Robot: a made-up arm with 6 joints.
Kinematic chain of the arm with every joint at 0, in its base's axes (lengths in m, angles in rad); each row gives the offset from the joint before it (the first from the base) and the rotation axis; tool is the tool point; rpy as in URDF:
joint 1: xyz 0 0 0.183 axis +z
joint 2: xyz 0 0 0 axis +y
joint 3: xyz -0.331 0 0.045 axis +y
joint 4: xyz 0.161 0 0.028 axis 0.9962 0 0.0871
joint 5: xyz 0 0 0 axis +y
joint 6: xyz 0.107 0 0.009 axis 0.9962 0 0.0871
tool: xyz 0 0 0 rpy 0 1.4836 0
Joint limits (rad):
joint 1: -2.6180..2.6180
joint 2: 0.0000..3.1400
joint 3: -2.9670..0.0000
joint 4: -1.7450..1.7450
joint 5: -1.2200..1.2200
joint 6: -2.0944..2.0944
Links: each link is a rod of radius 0.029 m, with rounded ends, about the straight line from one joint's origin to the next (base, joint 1, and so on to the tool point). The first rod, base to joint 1, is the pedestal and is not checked.
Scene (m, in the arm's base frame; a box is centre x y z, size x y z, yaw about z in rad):
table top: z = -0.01
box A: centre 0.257 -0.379 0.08 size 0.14 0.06 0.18 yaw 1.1
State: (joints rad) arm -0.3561 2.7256 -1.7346 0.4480 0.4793 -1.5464
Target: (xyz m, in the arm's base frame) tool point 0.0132 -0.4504 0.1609
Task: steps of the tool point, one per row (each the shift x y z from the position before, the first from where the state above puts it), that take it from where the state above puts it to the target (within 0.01 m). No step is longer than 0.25 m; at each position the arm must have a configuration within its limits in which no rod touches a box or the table.
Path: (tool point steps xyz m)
1: -0.0204 -0.1334 0.1791
2: -0.1091 -0.0688 0.1876
3: -0.1383 0.0397 0.1593
4: -0.0297 -0.1105 -0.1295
5: -0.0584 -0.0510 -0.1478
6: -0.0659 0.0124 -0.1415

